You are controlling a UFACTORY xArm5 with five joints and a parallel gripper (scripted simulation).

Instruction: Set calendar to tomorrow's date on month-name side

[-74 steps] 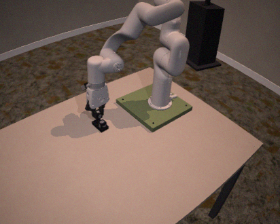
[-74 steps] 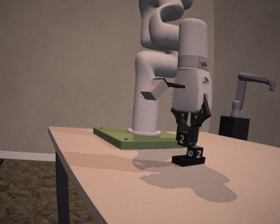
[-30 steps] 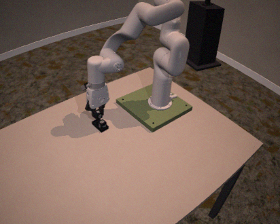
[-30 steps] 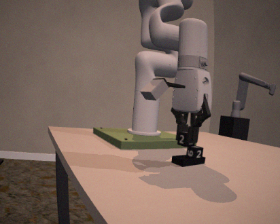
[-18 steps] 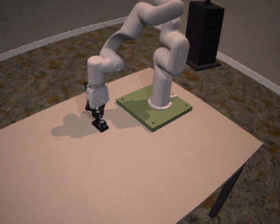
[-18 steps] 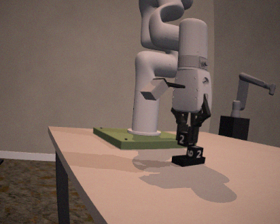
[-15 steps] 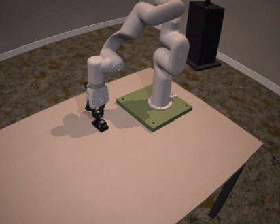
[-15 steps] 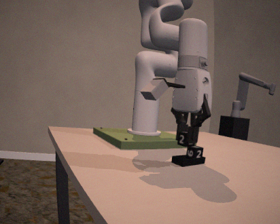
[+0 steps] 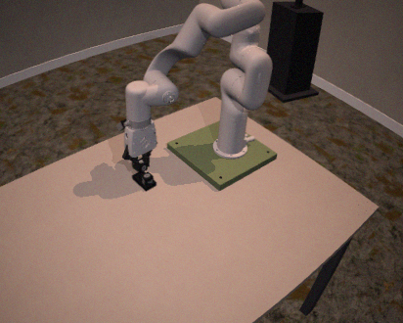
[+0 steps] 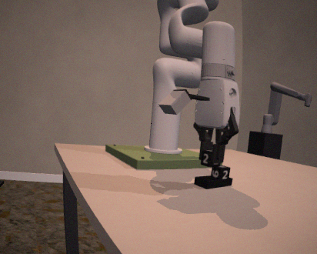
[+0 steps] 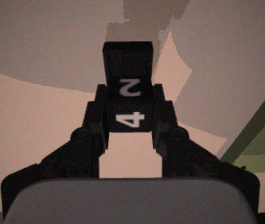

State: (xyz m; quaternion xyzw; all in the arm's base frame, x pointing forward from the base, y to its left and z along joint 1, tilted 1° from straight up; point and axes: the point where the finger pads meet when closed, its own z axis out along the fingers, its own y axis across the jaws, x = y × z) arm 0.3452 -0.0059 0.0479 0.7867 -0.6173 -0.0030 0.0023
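The black calendar tray lies 20 mm to the left of my hand and 70 mm below it.
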